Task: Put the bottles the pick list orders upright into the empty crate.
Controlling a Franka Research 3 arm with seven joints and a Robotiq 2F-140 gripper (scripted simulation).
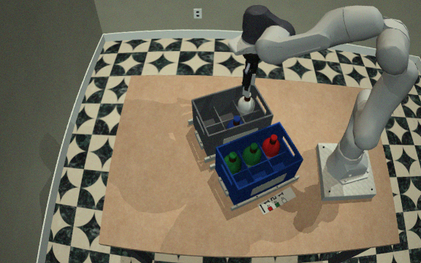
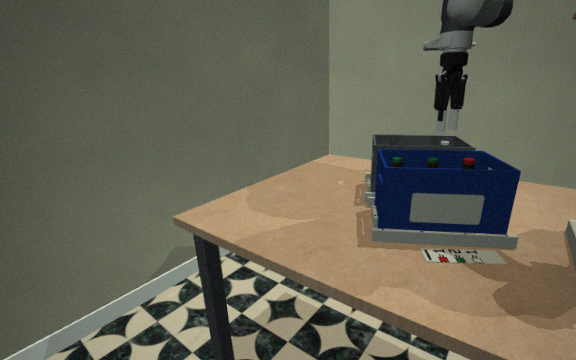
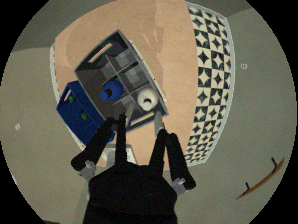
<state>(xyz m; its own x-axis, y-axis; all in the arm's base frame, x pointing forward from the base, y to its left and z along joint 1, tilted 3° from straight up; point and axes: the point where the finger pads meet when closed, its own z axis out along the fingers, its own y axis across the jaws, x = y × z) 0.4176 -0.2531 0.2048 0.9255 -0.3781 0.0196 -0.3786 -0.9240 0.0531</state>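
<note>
The white bottle is 140 mm below my hand and 10 mm to the right of it. The rest, counted from my hand: red bottle 200 mm to the left, 140 mm below, 90 mm behind; grey crate 150 mm below, 70 mm to the left, 60 mm ahead; blue bottle 140 mm below, 120 mm to the left, 50 mm ahead.
</note>
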